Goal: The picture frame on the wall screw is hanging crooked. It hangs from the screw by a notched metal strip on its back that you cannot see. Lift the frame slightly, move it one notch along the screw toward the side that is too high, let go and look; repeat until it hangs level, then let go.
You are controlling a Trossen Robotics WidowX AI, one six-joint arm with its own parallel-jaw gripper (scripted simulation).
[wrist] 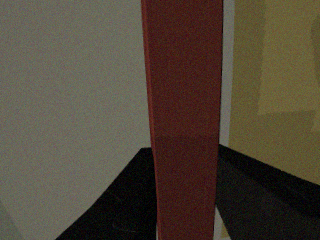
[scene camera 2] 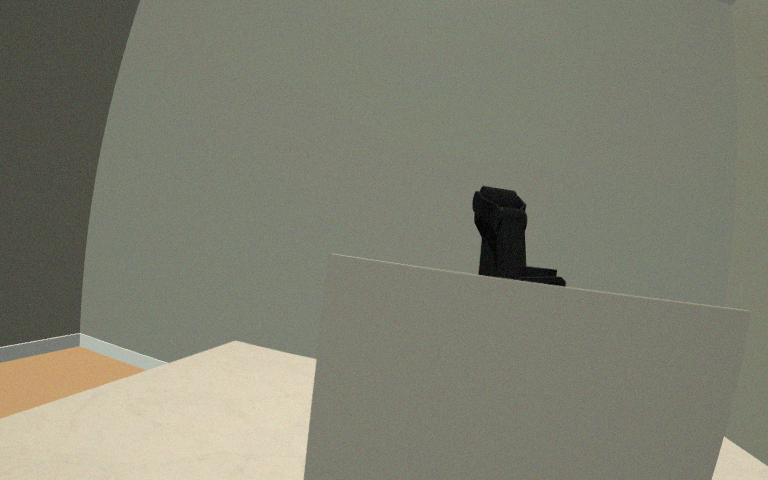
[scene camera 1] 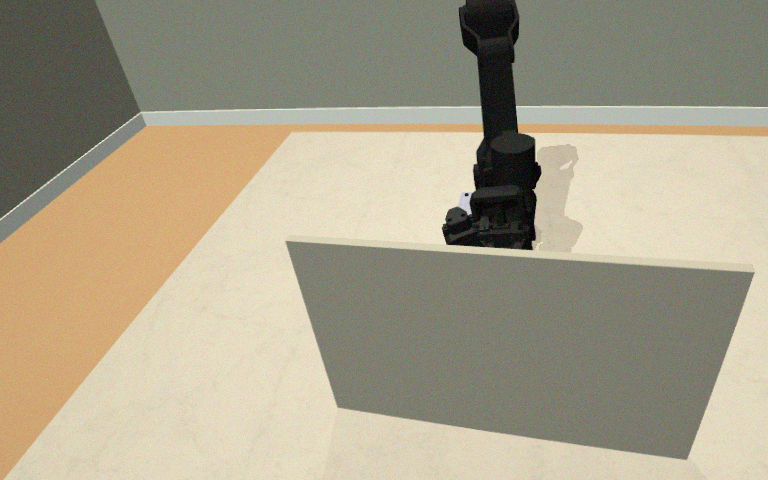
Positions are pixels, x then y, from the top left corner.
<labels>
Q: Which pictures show the picture frame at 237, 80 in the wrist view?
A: The wrist view only.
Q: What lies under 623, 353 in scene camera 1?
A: A wall panel.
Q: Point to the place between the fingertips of my gripper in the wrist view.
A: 177, 155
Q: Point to a wall panel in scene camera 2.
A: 415, 366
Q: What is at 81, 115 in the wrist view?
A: A wall panel.
</labels>
